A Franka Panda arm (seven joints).
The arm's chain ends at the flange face. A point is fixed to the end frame.
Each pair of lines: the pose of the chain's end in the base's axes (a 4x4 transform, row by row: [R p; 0 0 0 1], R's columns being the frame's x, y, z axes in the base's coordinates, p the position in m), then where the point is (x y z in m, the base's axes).
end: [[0.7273, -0.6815, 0.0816, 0.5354], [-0.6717, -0.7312, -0.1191, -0.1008], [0.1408, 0.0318, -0.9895, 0.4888], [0, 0, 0, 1]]
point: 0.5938 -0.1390 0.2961
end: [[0.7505, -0.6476, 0.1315, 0.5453], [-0.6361, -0.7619, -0.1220, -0.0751], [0.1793, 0.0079, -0.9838, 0.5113], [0, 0, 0, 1]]
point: 0.6140 -0.1119 0.3217
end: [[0.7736, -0.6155, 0.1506, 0.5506], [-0.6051, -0.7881, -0.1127, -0.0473], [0.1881, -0.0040, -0.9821, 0.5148], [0, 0, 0, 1]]
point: 0.6235 -0.0805 0.3262
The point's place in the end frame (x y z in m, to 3 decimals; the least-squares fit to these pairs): 0.041 -0.018 0.200
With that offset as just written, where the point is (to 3 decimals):
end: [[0.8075, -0.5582, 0.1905, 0.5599], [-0.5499, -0.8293, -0.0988, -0.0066], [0.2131, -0.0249, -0.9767, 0.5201], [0, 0, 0, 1]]
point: 0.641 -0.034 0.334
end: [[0.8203, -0.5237, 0.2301, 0.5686], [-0.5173, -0.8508, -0.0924, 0.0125], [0.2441, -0.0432, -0.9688, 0.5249], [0, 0, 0, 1]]
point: 0.658 -0.012 0.342
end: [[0.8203, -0.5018, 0.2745, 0.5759], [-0.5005, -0.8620, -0.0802, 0.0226], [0.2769, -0.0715, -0.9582, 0.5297], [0, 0, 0, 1]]
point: 0.673 0.002 0.351
